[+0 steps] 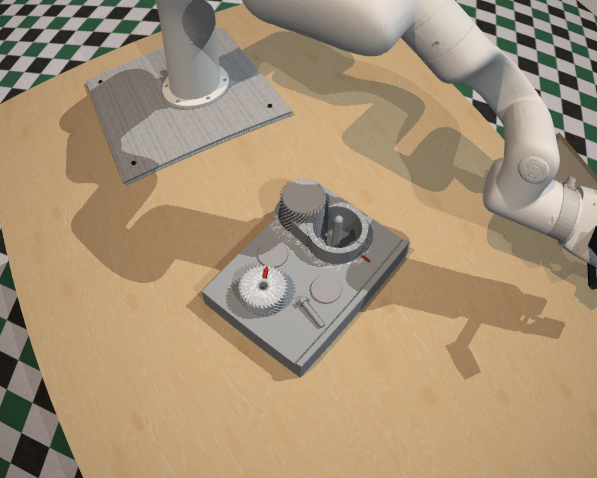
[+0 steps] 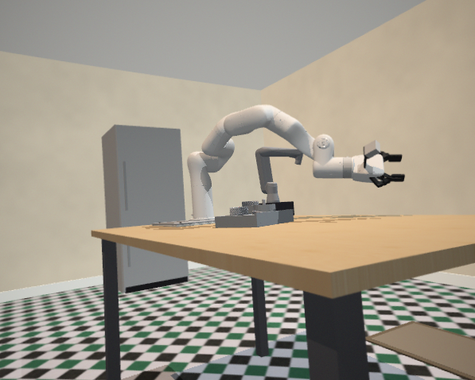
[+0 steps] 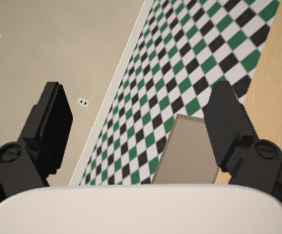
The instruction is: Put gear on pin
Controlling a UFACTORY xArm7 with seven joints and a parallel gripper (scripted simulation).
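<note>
The gear is 46 cm to the right of my hand, 31 cm behind it and 11 cm below it. Also, from my hand: bolt 42 cm to the right, 27 cm behind, 12 cm below.
</note>
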